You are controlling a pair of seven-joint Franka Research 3 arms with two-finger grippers.
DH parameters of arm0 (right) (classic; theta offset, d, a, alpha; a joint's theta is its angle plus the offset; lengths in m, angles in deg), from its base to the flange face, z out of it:
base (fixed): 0 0 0 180
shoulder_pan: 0 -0.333 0 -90
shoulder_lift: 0 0 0 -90
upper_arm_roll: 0 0.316 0.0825 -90
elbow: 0 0 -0.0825 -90
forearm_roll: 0 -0.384 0 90
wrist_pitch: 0 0 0.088 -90
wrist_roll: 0 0.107 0 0
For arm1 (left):
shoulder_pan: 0 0.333 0 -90
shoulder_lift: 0 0 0 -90
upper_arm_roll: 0 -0.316 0.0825 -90
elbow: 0 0 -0.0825 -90
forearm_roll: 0 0.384 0 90
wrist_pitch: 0 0 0.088 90
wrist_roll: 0 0.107 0 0
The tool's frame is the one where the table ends.
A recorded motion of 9 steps. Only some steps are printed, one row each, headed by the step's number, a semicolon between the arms.
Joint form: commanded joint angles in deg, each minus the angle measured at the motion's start. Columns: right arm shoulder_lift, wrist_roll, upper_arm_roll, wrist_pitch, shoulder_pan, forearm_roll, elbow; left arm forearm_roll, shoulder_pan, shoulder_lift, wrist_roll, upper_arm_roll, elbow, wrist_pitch.
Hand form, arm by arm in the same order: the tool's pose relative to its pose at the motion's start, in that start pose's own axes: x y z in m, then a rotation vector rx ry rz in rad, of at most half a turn. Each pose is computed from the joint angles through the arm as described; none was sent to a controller.
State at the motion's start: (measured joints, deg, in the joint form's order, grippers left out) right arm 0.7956 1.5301 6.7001 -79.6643 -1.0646 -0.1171 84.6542; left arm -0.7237 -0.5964 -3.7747 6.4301 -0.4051 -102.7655 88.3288
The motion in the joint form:
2: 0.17 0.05 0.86 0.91 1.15 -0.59 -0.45; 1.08 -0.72 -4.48 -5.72 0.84 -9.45 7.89
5: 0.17 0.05 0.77 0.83 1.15 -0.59 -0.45; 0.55 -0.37 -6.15 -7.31 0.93 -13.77 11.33
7: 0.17 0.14 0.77 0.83 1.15 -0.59 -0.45; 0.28 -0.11 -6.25 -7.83 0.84 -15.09 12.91
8: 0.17 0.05 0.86 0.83 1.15 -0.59 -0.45; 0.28 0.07 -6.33 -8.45 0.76 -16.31 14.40
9: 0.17 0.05 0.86 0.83 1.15 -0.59 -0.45; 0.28 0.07 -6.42 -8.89 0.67 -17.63 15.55
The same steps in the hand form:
2: -0.0031 0.0013 -0.0036 0.0097 -0.0054 0.0040; -0.0123 0.0130 0.0299 0.0278 0.0492 -0.0728
5: -0.0029 0.0021 -0.0037 0.0099 -0.0040 0.0055; -0.0181 0.0119 0.0474 0.0182 0.0638 -0.1059
7: -0.0029 0.0021 -0.0037 0.0099 -0.0040 0.0071; -0.0175 0.0090 0.0552 0.0123 0.0705 -0.1218
8: -0.0029 0.0013 -0.0037 0.0098 -0.0040 0.0040; -0.0170 0.0066 0.0624 0.0113 0.0767 -0.1371
9: -0.0029 0.0013 -0.0037 0.0098 -0.0040 0.0040; -0.0173 0.0056 0.0710 0.0105 0.0754 -0.1465

